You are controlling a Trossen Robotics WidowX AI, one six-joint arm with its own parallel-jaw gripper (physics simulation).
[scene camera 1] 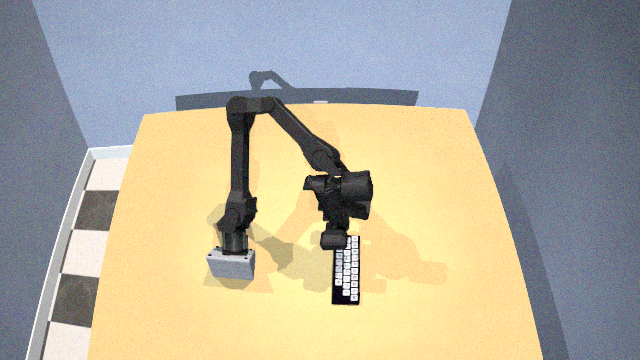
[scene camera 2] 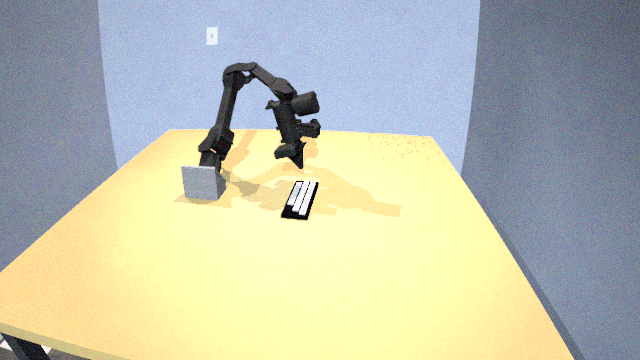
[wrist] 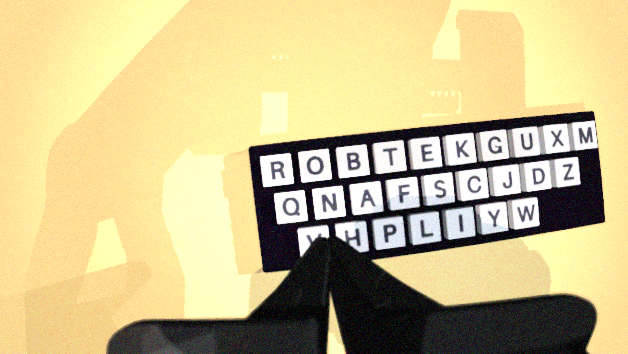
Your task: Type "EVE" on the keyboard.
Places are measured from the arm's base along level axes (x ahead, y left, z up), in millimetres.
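Pixels of known places: gripper, fingertip midpoint: (scene camera 1: 344, 234) (scene camera 2: 301, 168) (wrist: 326, 247); arm's base, link origin: (scene camera 1: 234, 252) (scene camera 2: 207, 174).
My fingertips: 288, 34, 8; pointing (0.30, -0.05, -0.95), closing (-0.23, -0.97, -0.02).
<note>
For each thing: its middle in the pictures, then the offset to it from my fingertips, as dx, dy, dz. Level surfaces: height alone.
- black keyboard, body centre: (wrist: 442, 187) (scene camera 1: 346, 268) (scene camera 2: 301, 197) +1, -74, -59
- E key, body centre: (wrist: 424, 153) +23, -66, -54
- V key, body centre: (wrist: 314, 241) -8, +6, -54
- H key, body centre: (wrist: 351, 237) -11, -15, -54
- wooden table, surface height: dz -67
A black keyboard (scene camera 1: 346, 302) (scene camera 2: 295, 216) (wrist: 575, 205) with white letter keys in three rows lies flat on the table. In the wrist view the E key (wrist: 427, 152) is in the top row between T and K, in full view. The V key (wrist: 307, 242) is at the left end of the bottom row, its lower part hidden by the fingertips. My gripper (scene camera 2: 301, 167) (wrist: 326, 247) is shut and empty, pointing down above the keyboard. In the wrist view its tips overlap the V key and the edge of the H key (wrist: 356, 237). In scene camera 2 a gap shows between tips and keyboard.
The wooden table (scene camera 1: 425, 320) (scene camera 2: 400, 300) bears the keyboard and the arm's grey base (scene camera 1: 232, 265) (scene camera 2: 201, 182), which stands left of the keyboard. The arm arches over the table, and its shadows fall around the keyboard. Walls stand behind and at both sides.
</note>
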